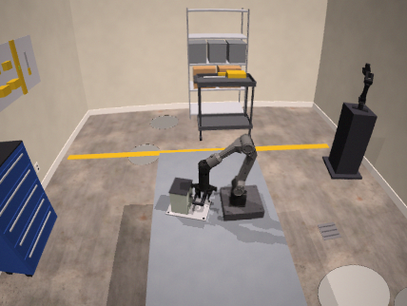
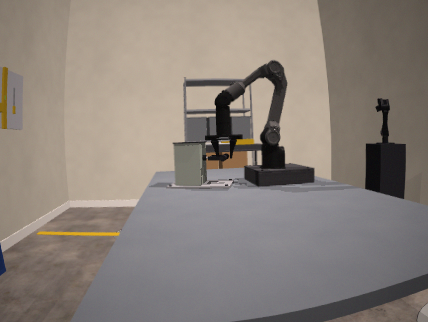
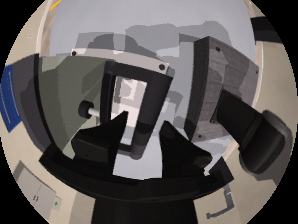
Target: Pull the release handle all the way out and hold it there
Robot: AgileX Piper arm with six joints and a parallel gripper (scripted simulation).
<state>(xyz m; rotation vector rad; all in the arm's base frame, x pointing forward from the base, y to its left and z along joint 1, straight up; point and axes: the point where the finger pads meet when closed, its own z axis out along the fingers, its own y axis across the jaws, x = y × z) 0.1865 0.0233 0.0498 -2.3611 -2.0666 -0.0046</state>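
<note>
Right now the base plate is 10 cm below my hand, 9 cm ahead of it and 1 cm to the right of it.
</note>
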